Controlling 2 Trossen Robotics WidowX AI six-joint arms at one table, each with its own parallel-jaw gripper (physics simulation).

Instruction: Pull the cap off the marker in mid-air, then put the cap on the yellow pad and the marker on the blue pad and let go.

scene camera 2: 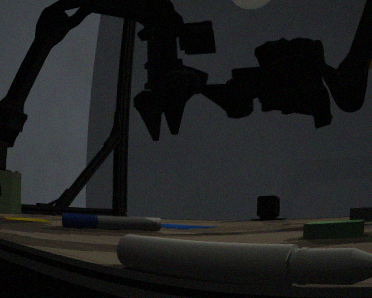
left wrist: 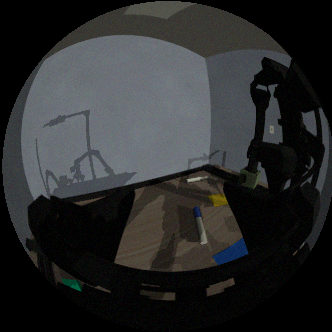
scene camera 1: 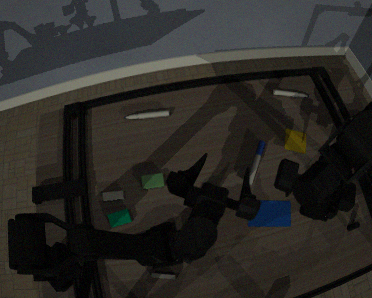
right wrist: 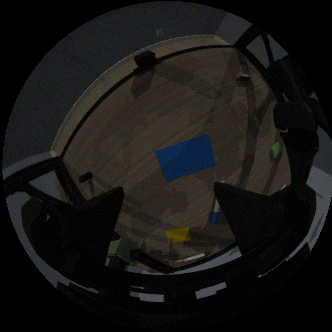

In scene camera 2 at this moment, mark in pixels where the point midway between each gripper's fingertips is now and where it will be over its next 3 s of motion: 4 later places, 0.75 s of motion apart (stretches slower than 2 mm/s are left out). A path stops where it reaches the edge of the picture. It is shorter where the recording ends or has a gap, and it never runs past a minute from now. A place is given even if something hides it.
The left gripper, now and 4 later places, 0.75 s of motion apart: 214, 81; 216, 80; 218, 103; 194, 99; 189, 100
The right gripper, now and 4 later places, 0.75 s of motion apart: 164, 137; 146, 141; 101, 163; 80, 208; 83, 220
